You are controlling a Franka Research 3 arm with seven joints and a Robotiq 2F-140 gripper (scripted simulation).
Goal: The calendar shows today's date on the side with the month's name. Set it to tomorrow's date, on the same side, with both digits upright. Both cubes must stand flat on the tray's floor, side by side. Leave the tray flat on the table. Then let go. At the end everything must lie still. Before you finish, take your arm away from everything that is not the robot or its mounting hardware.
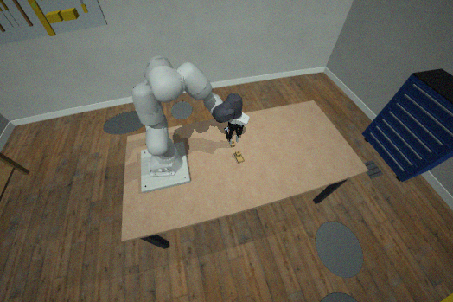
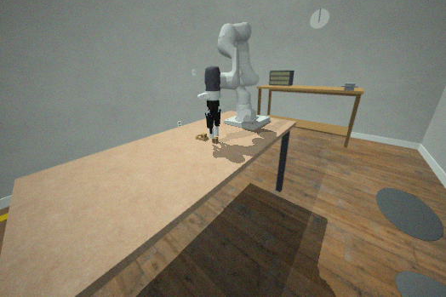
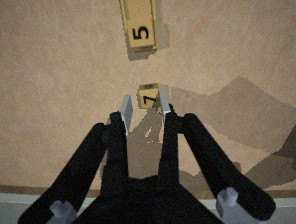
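The wooden digit cube lies 5 cm below my hand and 1 cm behind it. Round my hand: wooden tray (11 cm to the right, 6 cm below, 1 cm ahead).
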